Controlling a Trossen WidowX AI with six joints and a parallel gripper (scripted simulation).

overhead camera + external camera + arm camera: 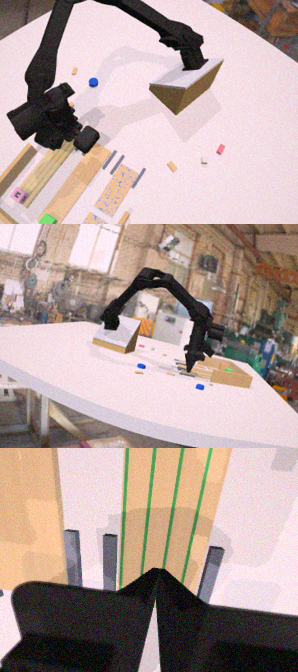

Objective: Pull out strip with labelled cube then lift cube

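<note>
Now: gripper tip 100 mm short of the strip and 10 mm to the right of it.
</note>
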